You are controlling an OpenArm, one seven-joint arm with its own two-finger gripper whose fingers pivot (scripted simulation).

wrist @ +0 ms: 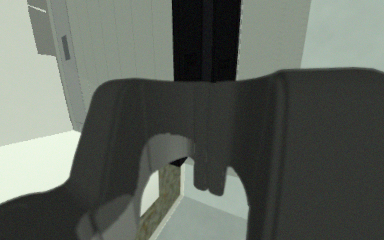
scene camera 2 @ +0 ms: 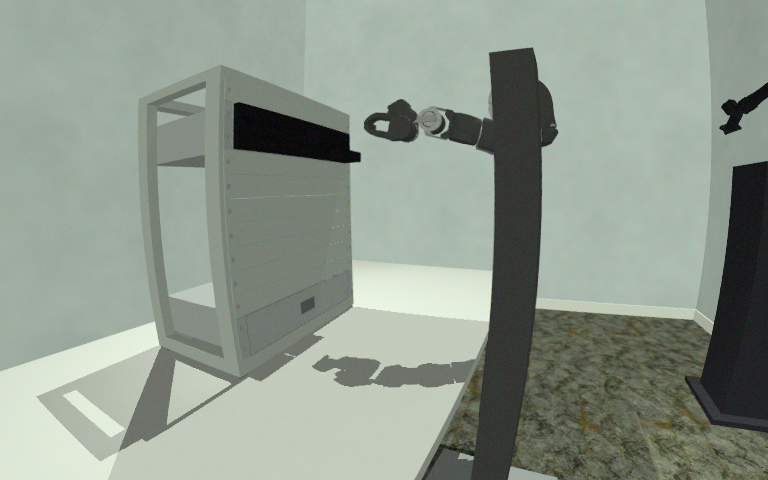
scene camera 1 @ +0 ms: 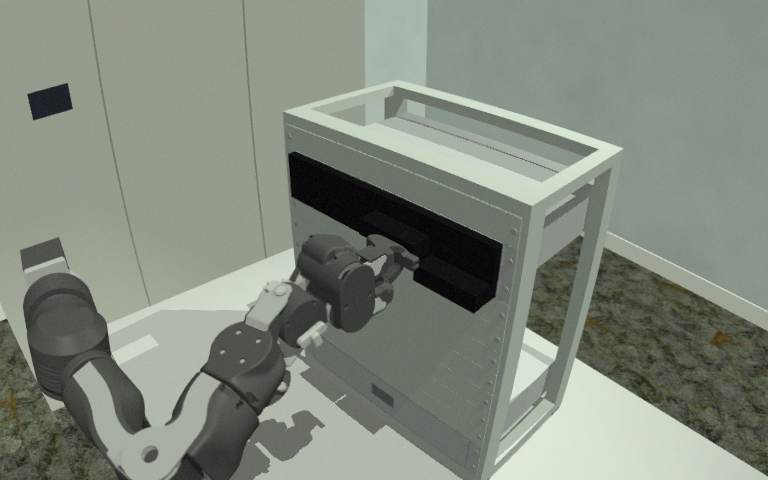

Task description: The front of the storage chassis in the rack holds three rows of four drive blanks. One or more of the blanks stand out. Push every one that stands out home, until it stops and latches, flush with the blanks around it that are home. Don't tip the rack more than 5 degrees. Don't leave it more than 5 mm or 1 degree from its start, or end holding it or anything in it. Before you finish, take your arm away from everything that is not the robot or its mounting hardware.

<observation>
In view: my gripper (scene camera 1: 403, 254) and a dark upright post (scene camera 2: 514, 84).
My gripper is seen too in the wrist view (wrist: 215, 136) and in scene camera 2 (scene camera 2: 367, 127).
</observation>
